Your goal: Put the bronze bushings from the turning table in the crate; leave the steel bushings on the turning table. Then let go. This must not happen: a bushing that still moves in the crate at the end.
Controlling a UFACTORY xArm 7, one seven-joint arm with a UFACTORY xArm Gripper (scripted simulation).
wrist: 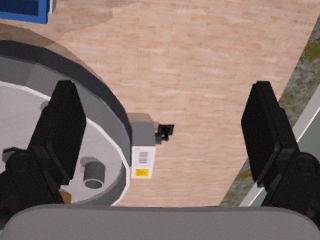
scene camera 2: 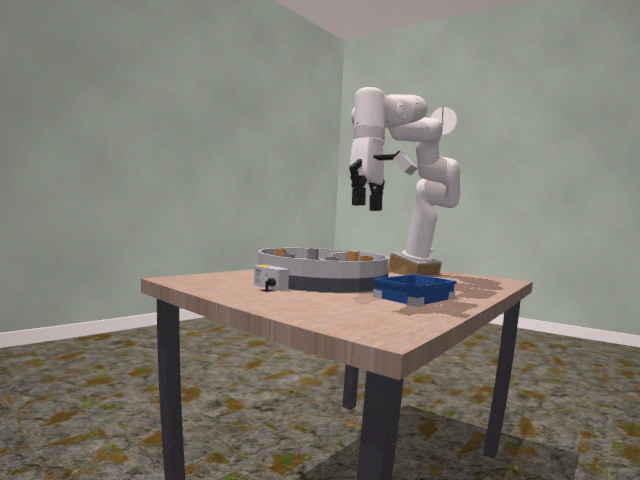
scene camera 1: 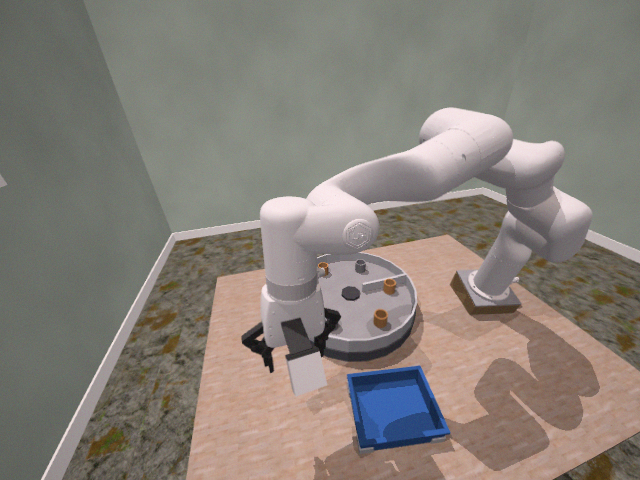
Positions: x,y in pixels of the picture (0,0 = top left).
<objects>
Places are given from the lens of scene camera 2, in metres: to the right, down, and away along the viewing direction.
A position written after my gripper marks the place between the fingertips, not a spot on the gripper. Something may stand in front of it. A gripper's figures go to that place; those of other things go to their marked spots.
my gripper (scene camera 2: pixel 367 208): 0.11, -0.07, 0.96
blue crate (scene camera 2: pixel 423 290): 0.26, 0.13, 1.00
</objects>
